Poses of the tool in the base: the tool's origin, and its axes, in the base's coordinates. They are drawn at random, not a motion.
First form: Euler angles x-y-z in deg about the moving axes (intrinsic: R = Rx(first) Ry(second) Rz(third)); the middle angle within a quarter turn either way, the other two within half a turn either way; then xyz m.
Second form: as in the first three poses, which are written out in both.
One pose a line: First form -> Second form
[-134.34, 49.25, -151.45, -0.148, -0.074, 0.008] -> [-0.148, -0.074, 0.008, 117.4, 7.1, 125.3]
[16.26, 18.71, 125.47, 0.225, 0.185, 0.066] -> [0.225, 0.185, 0.066, 5.5, -24.0, 127.0]
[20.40, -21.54, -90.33, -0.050, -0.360, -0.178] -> [-0.050, -0.360, -0.178, 21.4, 20.5, -90.3]
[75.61, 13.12, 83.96, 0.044, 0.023, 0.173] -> [0.044, 0.023, 0.173, 33.1, -73.2, 69.2]
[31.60, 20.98, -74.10, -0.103, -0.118, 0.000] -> [-0.103, -0.118, 0.000, -10.7, 36.0, -71.6]
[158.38, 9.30, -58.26, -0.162, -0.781, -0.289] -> [-0.162, -0.781, -0.289, 160.7, 13.6, 57.7]
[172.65, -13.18, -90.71, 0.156, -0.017, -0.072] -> [0.156, -0.017, -0.072, -166.7, 7.2, 90.7]
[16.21, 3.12, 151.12, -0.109, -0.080, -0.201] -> [-0.109, -0.080, -0.201, -12.9, -10.4, 152.7]
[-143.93, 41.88, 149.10, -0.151, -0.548, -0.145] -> [-0.151, -0.548, -0.145, 159.2, 49.9, -173.1]
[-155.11, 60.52, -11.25, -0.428, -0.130, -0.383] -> [-0.428, -0.130, -0.383, -149.9, -58.9, -20.7]
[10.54, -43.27, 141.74, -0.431, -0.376, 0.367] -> [-0.431, -0.376, 0.367, -38.1, 24.6, 129.0]
